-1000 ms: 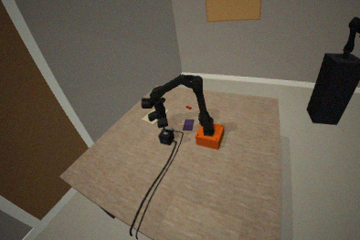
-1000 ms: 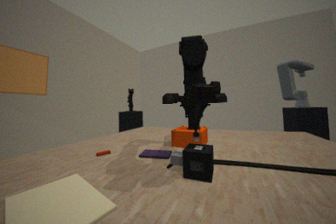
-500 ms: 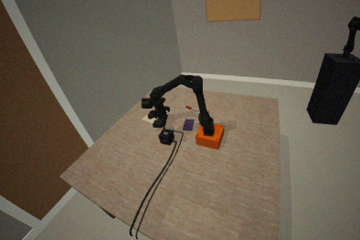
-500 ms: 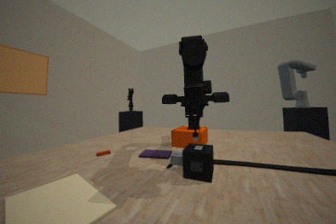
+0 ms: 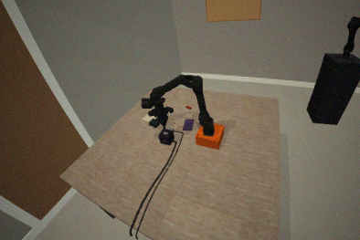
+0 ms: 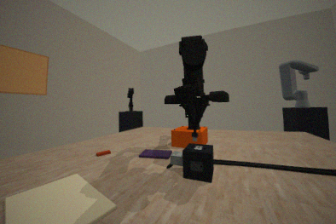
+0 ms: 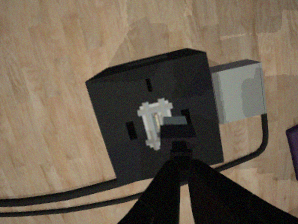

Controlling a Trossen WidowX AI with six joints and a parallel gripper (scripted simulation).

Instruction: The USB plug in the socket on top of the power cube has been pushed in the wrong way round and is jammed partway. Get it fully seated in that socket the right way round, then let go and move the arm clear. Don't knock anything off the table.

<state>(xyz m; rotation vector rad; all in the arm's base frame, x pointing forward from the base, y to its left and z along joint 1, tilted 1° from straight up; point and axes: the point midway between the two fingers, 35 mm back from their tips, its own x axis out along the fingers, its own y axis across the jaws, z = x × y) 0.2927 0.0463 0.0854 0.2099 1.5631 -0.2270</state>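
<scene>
Now: the dark USB plug 2 cm below my gripper tip. Round my gripper tip: cream sheet: 25 cm to the right, 23 cm ahead, 13 cm below; then purple flat piece: 18 cm to the right, 13 cm below, 10 cm behind; then small red piece: 40 cm to the right, 13 cm below, 4 cm behind.
</scene>
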